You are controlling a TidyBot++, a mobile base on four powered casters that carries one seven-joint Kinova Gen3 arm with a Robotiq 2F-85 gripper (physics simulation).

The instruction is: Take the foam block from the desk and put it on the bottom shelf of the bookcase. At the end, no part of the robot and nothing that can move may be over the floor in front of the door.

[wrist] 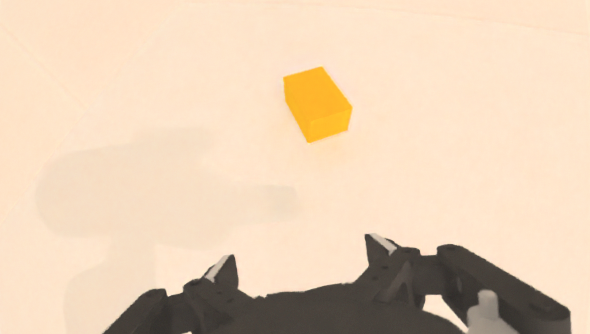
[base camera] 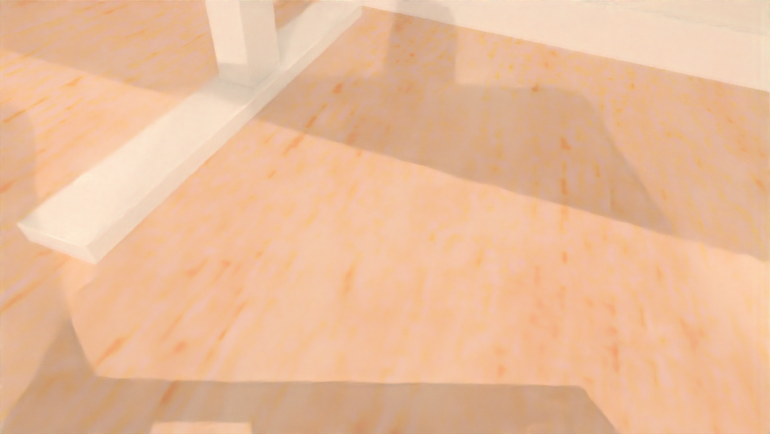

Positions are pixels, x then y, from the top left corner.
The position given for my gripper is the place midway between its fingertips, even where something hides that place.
my gripper: wrist 301, 258; not seen in the base camera view (out of frame)
orange foam block: wrist 321, 110; not seen in the base camera view (out of frame)
